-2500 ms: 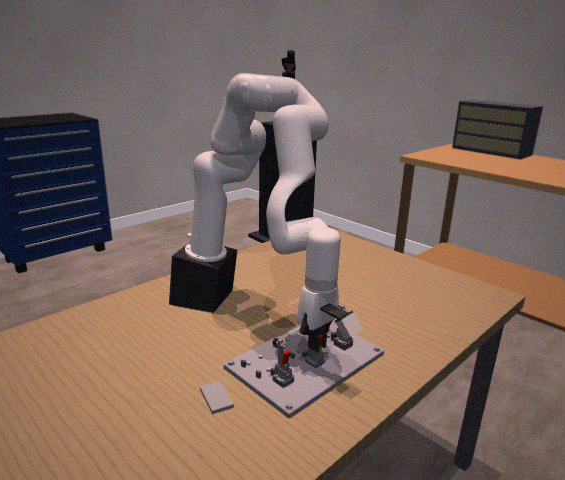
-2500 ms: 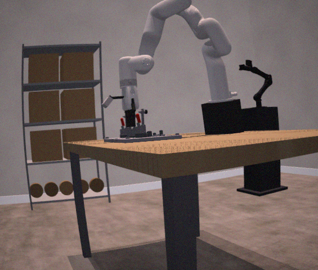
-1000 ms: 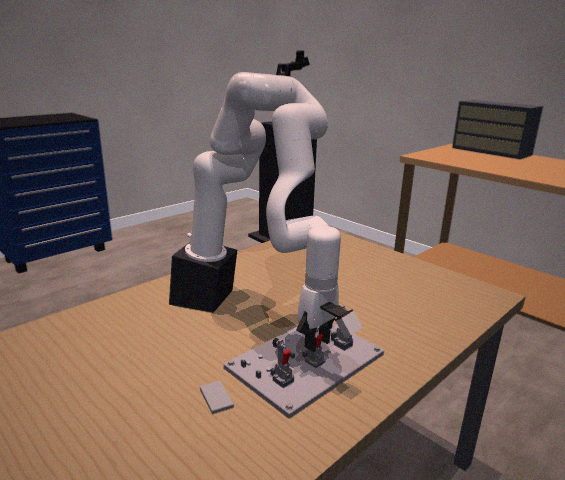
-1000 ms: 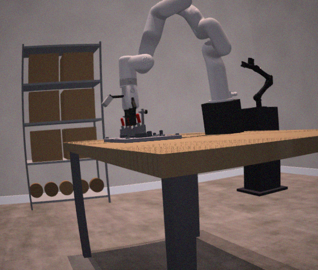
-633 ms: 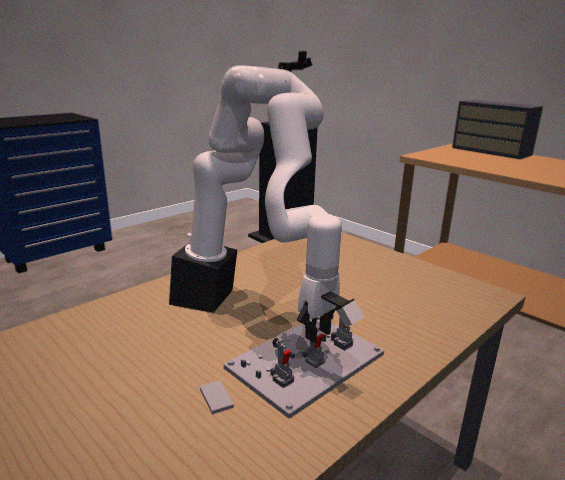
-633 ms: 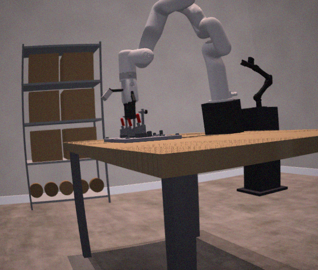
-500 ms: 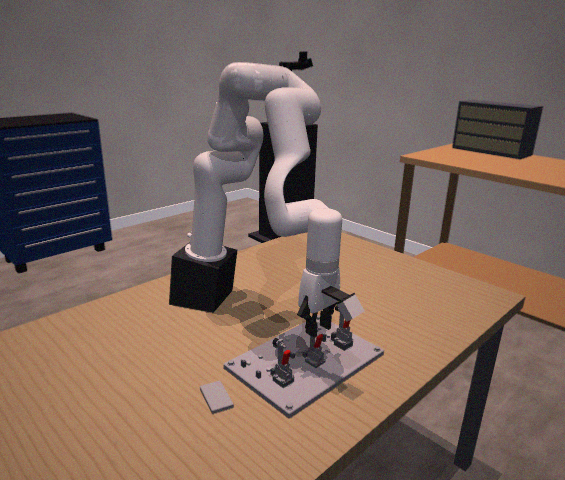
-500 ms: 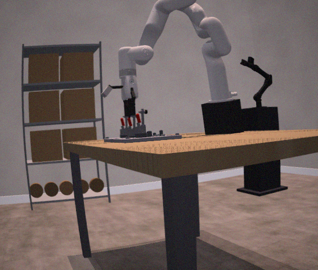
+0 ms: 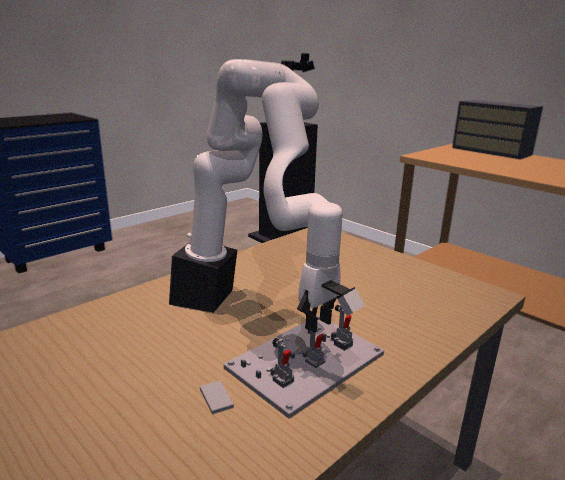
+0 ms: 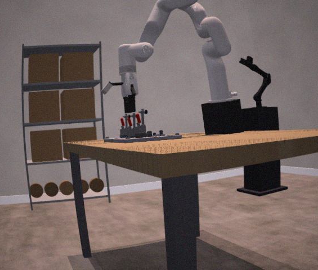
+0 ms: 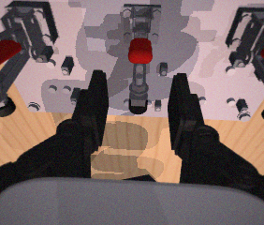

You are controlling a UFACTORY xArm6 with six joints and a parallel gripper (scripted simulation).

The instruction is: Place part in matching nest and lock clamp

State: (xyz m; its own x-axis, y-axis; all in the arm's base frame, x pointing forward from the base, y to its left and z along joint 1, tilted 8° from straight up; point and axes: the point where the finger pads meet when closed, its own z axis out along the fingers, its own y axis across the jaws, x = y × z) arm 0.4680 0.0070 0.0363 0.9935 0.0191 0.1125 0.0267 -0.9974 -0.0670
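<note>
My hand is 70 mm past the grey block part, 250 mm to the left of it and 140 mm above it. Round my hand: grey fixture plate: 30 mm behind, 130 mm below.
</note>
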